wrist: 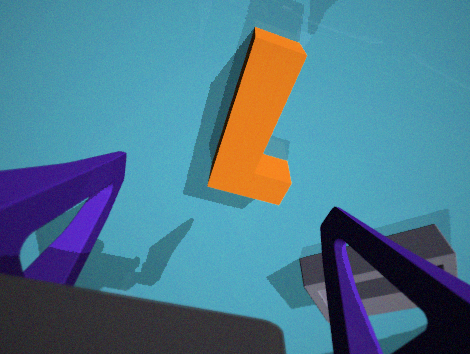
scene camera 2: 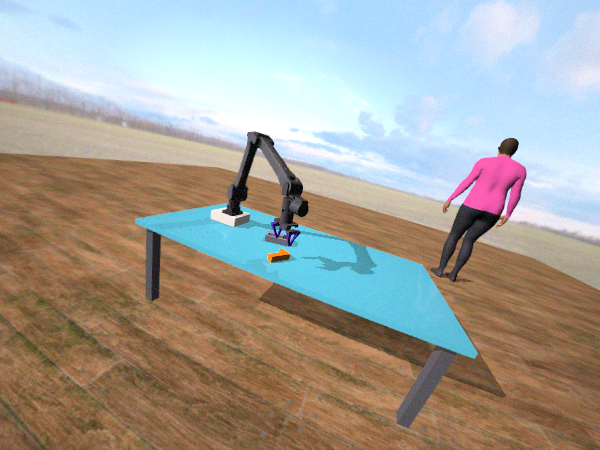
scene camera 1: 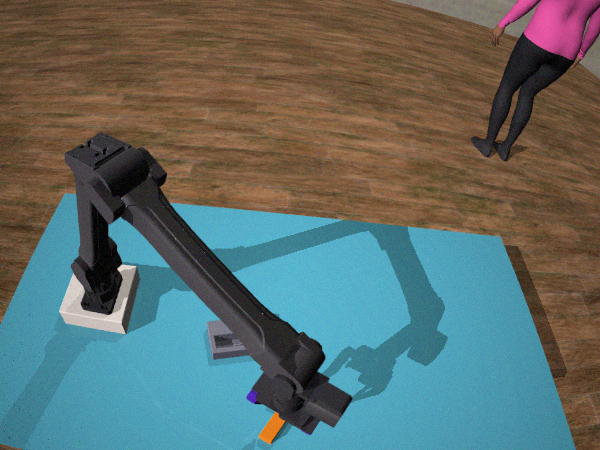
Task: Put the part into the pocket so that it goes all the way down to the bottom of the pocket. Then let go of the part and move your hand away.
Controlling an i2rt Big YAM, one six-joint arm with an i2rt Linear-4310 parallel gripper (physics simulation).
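Frame: origin at the arm's base, x left, y down, z back, level; millimetres.
Where they show: gripper, between the fingertips: [wrist: 232,192] [scene camera 2: 283,241] [scene camera 1: 284,413]; arm's base, origin of its link: [scene camera 2: 232,213] [scene camera 1: 102,293].
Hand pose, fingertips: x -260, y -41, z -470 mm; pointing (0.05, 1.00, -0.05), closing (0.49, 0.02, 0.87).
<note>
Things, the pixels of their top centre, and the offset from my fingertips. Level surfaces: height alone.
- orange L-shaped block, centre of its top: [wrist: 269,138] [scene camera 1: 272,415] [scene camera 2: 277,252] dx +15, dy +68, dz +19 mm
- grey block with the pocket, centre of its top: [wrist: 382,294] [scene camera 1: 238,333] [scene camera 2: 278,235] dx +219, dy +61, dz +111 mm
- blue table, height of its surface: dy +98 mm
The part is an orange L-shaped block [scene camera 1: 272,428] [scene camera 2: 278,256] [wrist: 255,110]. It lies outside the pocket, over the blue table top, and the hand covers some of it in scene camera 1. The grey block with the pocket [scene camera 1: 219,328] [scene camera 2: 270,238] [wrist: 425,237] sits apart from the part. The arm hides some of it in scene camera 1, and a finger crosses it in the wrist view. My gripper [scene camera 2: 284,241] [wrist: 232,192] is open, its purple fingers wide apart. Nothing is between them, and the part is ahead of the fingertips in the wrist view. Its fingertips are hidden in scene camera 1.
The arm stands on a white base block [scene camera 1: 127,300] [scene camera 2: 230,217] at one end of the blue table [scene camera 1: 480,300] [scene camera 2: 400,295]. The arm's upper link passes above the grey block. A person in a pink top [scene camera 1: 560,30] [scene camera 2: 495,185] stands on the floor beyond the table.
</note>
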